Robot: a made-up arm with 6 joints.
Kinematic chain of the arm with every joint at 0, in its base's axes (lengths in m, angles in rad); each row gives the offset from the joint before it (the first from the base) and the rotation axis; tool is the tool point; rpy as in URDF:
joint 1: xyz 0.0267 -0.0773 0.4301 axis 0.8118 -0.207 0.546
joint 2: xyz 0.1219 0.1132 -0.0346 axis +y
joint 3: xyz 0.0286 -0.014 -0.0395 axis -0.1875 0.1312 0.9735
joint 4: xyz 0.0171 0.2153 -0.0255 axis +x
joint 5: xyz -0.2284 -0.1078 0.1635 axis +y
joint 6: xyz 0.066 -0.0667 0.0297 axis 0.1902 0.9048 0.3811
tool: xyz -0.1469 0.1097 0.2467 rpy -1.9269 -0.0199 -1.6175
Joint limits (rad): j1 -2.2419..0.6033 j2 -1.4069..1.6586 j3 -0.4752..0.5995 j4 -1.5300..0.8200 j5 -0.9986..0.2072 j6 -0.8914..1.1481
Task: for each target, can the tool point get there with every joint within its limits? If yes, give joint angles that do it. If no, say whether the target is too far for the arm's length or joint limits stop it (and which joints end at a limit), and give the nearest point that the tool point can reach.
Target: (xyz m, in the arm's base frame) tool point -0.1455 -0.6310 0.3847
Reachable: no: joint limits stop it (at a limit: joint 1, joint 2, joint 4, joint 5, joint 6) | nearest point -0.2225 -0.5650 0.2883 | short by 0.140 m
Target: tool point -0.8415 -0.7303 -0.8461
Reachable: no: too far | nearest point -0.3451 -0.4641 -0.2012 | short by 0.856 m
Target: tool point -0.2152 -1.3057 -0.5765
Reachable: no: too far | nearest point -0.1451 -0.6594 -0.2001 | short by 0.751 m
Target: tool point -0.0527 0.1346 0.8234
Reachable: yes | joints 0.3246 1.0116 -0.2614 0.5321 -0.7978 -0.5090
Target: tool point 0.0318 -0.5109 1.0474
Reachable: no: joint limits stop it (at a limit: joint 1, joint 3, joint 5) | nearest point 0.0317 -0.2938 0.9097 | short by 0.257 m
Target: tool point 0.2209 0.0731 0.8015
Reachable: yes | joints -0.3325 0.7491 -0.1662 0.3504 -0.4424 0.6222
